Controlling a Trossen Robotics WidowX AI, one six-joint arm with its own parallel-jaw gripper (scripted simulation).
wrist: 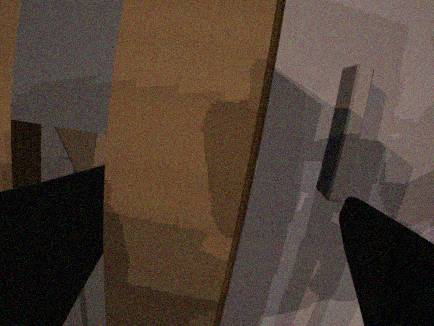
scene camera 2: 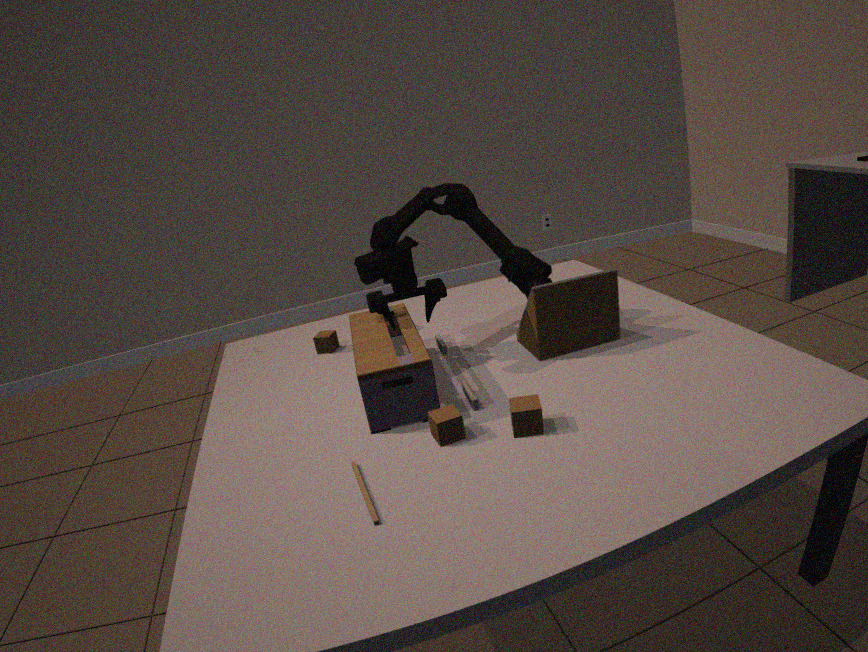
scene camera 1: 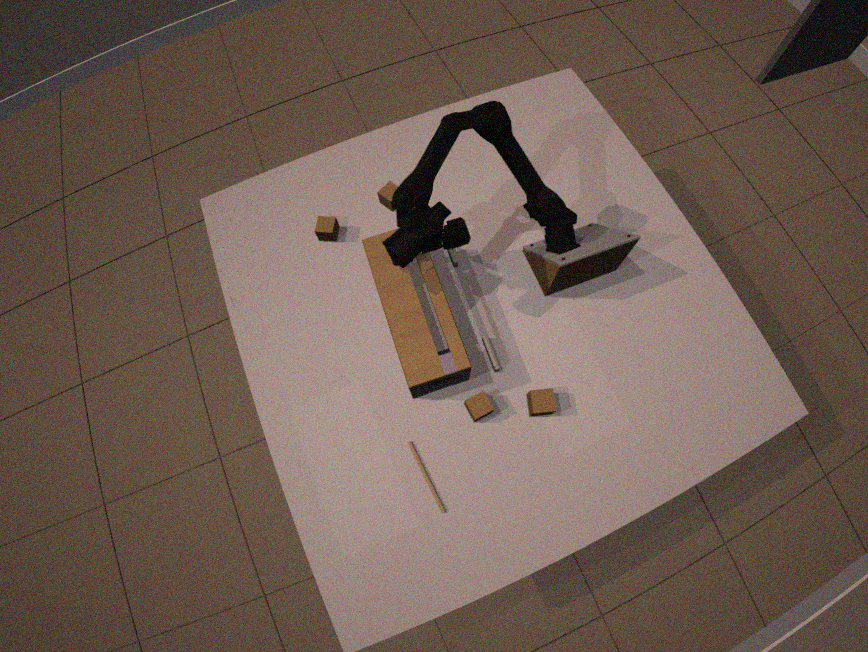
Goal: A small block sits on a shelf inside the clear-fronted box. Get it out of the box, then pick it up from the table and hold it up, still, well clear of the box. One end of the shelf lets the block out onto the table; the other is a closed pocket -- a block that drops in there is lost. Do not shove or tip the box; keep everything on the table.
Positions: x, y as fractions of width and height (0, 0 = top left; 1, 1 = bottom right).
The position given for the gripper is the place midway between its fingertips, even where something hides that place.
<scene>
In view: the gripper (wrist: 0.56, 0.58) and a long box (scene camera 1: 0.49, 0.53).
The long box shows as well in the wrist view (wrist: 0.42, 0.31) and in scene camera 2 (scene camera 2: 0.46, 0.58).
</scene>
